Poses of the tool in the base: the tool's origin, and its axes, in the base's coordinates. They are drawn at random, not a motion.
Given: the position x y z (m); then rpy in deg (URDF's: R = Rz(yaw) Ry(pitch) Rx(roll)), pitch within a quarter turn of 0, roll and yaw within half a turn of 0.
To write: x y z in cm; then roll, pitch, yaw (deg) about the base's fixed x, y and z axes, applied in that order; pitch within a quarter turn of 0, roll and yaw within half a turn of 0. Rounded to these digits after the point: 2 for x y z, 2 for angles.
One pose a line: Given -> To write
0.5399, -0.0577, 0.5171, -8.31, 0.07, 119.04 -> 53.99, -5.77, 51.71, -8.31, 0.07, 119.04
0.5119, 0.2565, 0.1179, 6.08, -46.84, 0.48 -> 51.19, 25.65, 11.79, 6.08, -46.84, 0.48
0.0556, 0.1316, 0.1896, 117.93, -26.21, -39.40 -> 5.56, 13.16, 18.96, 117.93, -26.21, -39.40
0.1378, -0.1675, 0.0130, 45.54, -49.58, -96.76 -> 13.78, -16.75, 1.30, 45.54, -49.58, -96.76
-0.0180, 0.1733, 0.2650, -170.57, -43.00, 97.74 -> -1.80, 17.33, 26.50, -170.57, -43.00, 97.74
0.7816, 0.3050, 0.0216, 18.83, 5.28, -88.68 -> 78.16, 30.50, 2.16, 18.83, 5.28, -88.68
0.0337, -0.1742, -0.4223, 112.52, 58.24, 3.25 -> 3.37, -17.42, -42.23, 112.52, 58.24, 3.25
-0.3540, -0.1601, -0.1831, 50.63, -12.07, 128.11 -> -35.40, -16.01, -18.31, 50.63, -12.07, 128.11
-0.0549, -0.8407, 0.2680, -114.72, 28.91, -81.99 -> -5.49, -84.07, 26.80, -114.72, 28.91, -81.99
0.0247, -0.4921, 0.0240, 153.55, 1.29, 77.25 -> 2.47, -49.21, 2.40, 153.55, 1.29, 77.25
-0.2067, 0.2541, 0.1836, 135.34, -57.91, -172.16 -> -20.67, 25.41, 18.36, 135.34, -57.91, -172.16
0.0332, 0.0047, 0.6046, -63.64, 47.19, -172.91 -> 3.32, 0.47, 60.46, -63.64, 47.19, -172.91
